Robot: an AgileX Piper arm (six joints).
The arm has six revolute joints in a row. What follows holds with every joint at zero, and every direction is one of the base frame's. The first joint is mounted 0.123 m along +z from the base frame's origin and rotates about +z. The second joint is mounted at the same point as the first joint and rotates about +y. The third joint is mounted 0.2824 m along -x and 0.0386 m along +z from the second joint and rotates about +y. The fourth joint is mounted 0.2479 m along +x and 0.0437 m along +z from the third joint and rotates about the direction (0.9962, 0, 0.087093). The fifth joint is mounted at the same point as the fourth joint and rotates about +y. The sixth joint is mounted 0.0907 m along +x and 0.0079 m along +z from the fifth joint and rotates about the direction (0.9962, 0, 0.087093). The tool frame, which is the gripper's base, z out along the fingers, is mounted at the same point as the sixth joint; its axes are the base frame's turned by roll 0, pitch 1.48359 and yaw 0 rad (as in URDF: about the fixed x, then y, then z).
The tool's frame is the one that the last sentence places.
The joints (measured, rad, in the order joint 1, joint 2, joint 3, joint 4, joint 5, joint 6), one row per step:
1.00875, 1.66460, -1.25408, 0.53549, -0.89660, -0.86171
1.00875, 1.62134, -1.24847, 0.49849, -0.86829, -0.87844
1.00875, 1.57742, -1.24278, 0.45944, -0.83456, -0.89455
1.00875, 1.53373, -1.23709, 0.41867, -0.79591, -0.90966
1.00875, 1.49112, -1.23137, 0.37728, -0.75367, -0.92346
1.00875, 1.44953, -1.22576, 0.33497, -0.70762, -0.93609
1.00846, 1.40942, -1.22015, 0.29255, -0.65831, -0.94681
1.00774, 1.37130, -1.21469, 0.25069, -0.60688, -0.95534
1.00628, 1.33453, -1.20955, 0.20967, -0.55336, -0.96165
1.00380, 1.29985, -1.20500, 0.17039, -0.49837, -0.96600
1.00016, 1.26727, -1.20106, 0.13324, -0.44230, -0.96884
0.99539, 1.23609, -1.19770, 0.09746, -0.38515, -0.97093
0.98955, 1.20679, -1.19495, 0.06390, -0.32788, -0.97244
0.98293, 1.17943, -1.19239, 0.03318, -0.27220, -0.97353
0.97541, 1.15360, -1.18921, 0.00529, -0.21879, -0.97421
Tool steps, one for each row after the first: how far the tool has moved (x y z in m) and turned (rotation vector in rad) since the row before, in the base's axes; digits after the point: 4 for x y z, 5 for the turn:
-0.0078, -0.0066, 0.0138, -0.01815, -0.04128, 0.01691
-0.0082, -0.0069, 0.0132, -0.02257, -0.04091, 0.01770
-0.0085, -0.0070, 0.0122, -0.02717, -0.04000, 0.01788
-0.0085, -0.0070, 0.0109, -0.03097, -0.03828, 0.01706
-0.0085, -0.0070, 0.0097, -0.03513, -0.03677, 0.01602
-0.0082, -0.0069, 0.0084, -0.03856, -0.03400, 0.01447
-0.0078, -0.0068, 0.0070, -0.04093, -0.03068, 0.01236
-0.0073, -0.0068, 0.0059, -0.04243, -0.02729, 0.00985
-0.0065, -0.0068, 0.0048, -0.04347, -0.02314, 0.00674
-0.0057, -0.0067, 0.0038, -0.04413, -0.01893, 0.00330
-0.0050, -0.0068, 0.0031, -0.04494, -0.01606, -0.00034
-0.0043, -0.0068, 0.0024, -0.04482, -0.01272, -0.00393
-0.0036, -0.0067, 0.0017, -0.04328, -0.00954, -0.00703
-0.0030, -0.0067, 0.0010, -0.04140, -0.00647, -0.00984

